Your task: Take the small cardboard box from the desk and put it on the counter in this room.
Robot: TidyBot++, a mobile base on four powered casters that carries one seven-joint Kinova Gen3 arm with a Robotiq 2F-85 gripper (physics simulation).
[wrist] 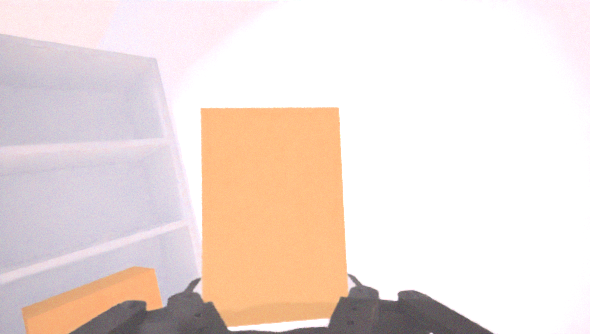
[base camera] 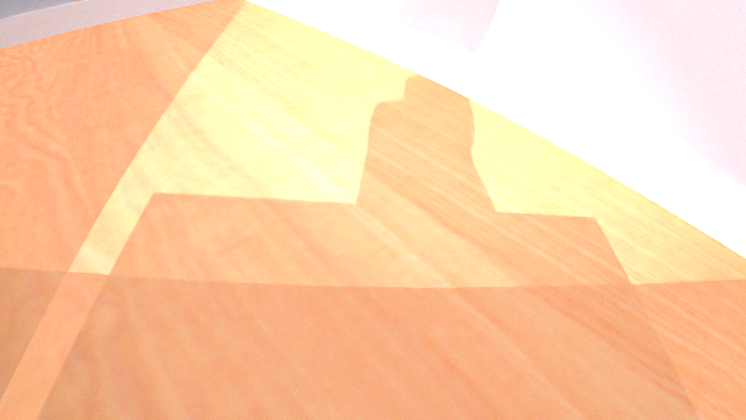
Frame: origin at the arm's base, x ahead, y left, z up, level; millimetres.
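Seen in the pictures: gripper, fingertip midpoint: [wrist: 275,283].
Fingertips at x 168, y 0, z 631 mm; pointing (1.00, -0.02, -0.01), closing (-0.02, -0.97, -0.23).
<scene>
A point is followed by its place in that frame.
The small cardboard box [wrist: 272,205] @(x 125, y -9, z 679 mm) is a plain orange-tan block that stands tall in the middle of the wrist view. My gripper [wrist: 275,283] @(x 168, y 0, z 631 mm) is shut on it, with one dark finger at each side of the box's lower end. The far side of the box is hidden. Neither the desk nor the counter can be made out in these views. The gripper and the box do not show directly in the base camera view.
A pale shelf unit [wrist: 175,150] @(x 1592, y 437, z 977 mm) stands at the left of the wrist view, with another orange box [wrist: 100,305] @(x 1303, y 792, z 346 mm) low in it. In the base camera view, wooden floor [base camera: 292,344] @(x 309, y 45, z -397 mm) carries the robot's shadow, and a white wall [base camera: 600,93] @(x 693, y -399, z -280 mm) runs along the right.
</scene>
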